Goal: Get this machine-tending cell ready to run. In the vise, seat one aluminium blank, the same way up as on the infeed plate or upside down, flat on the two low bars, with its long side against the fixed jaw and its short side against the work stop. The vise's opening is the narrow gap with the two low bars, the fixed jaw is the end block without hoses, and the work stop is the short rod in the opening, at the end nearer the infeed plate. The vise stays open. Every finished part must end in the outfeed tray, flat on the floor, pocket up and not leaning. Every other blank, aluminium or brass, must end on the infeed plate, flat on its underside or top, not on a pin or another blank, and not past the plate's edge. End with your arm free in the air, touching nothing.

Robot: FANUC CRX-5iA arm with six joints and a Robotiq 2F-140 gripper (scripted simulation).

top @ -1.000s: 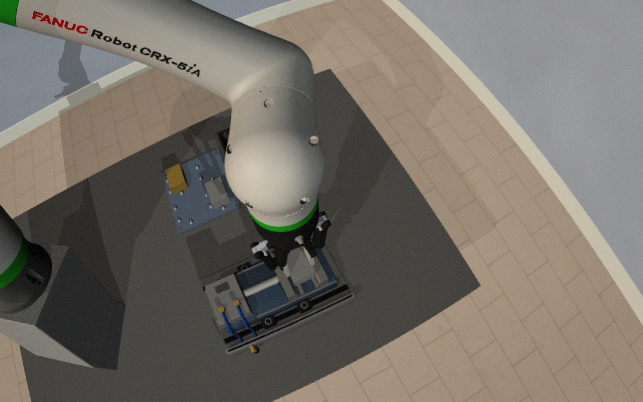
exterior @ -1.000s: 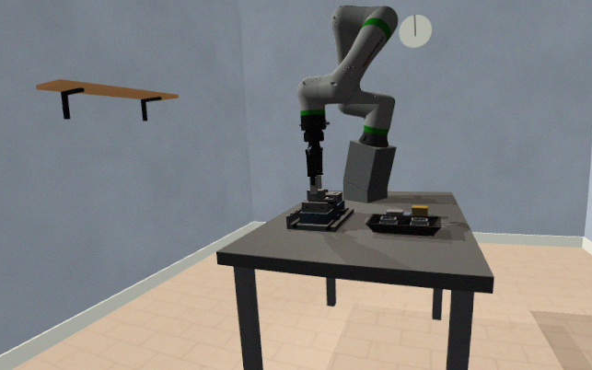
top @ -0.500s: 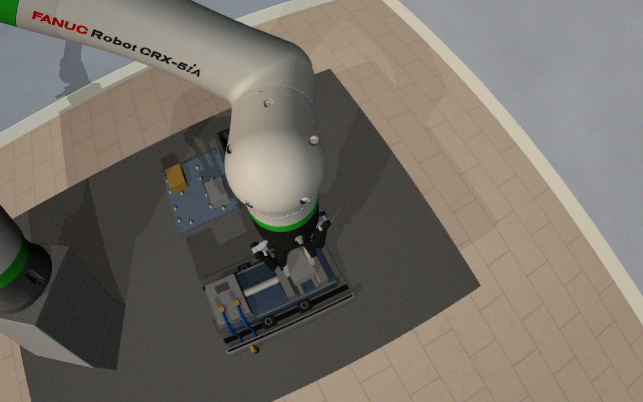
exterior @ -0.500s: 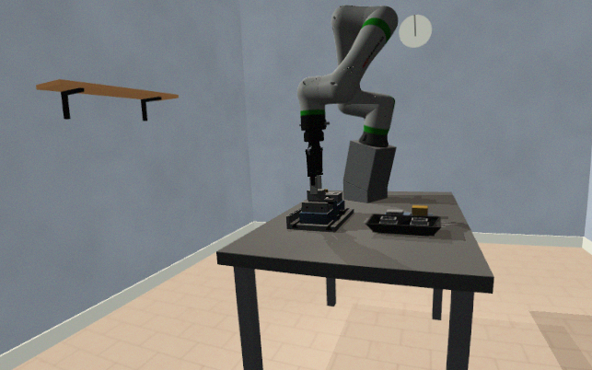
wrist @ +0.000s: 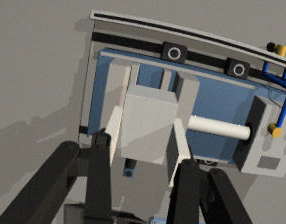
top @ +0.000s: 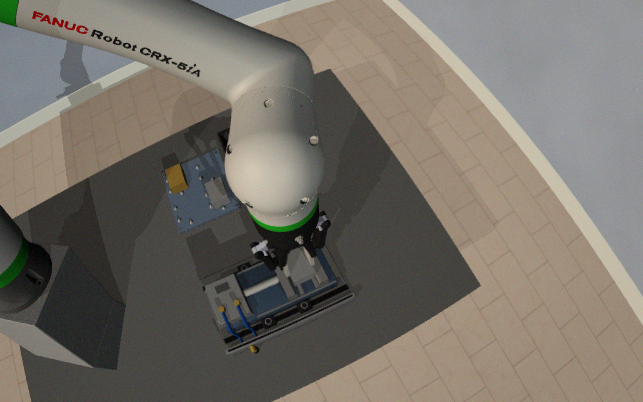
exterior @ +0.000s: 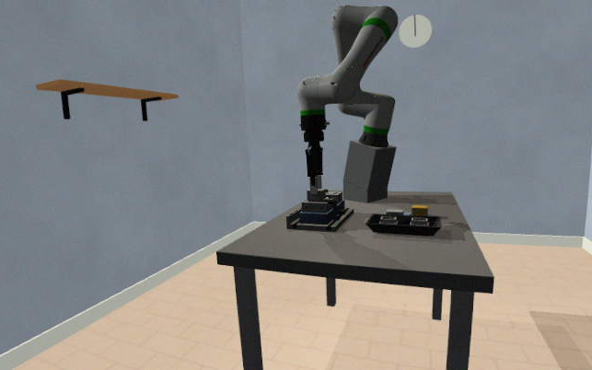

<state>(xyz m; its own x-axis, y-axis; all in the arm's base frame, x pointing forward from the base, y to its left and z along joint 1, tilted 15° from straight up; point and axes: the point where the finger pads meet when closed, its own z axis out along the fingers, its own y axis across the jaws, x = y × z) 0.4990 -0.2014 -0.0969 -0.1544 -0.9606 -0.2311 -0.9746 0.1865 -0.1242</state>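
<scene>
The white rod lies 80 mm below my hand, 80 mm behind it and 20 mm to the left of it. Round my hand: brass blank 400 mm to the left, 130 mm below, 120 mm behind; vise 120 mm below, 60 mm behind, 20 mm to the left.
</scene>
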